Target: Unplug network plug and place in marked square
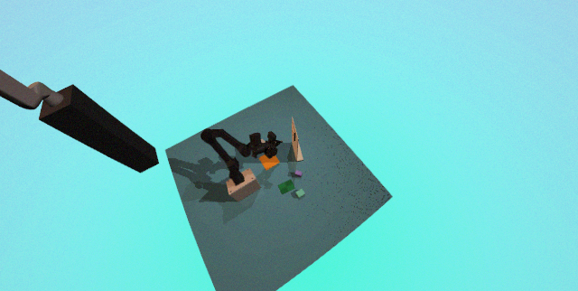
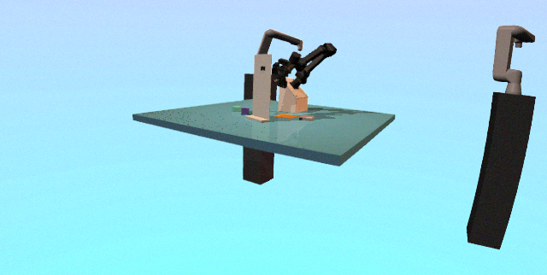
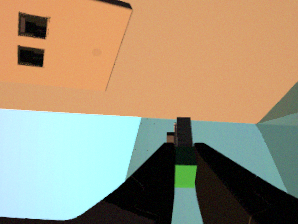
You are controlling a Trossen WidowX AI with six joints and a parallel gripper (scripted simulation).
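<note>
Right now my gripper tip is 10 cm past the orange marked square, 1 cm to the right of it and 22 cm above it. Round my gripper tip: upright tan panel (11 cm ahead, 3 cm to the right, 5 cm below); network plug (1 cm ahead); purple cube (2 cm ahead, 20 cm to the right, 20 cm below).
</note>
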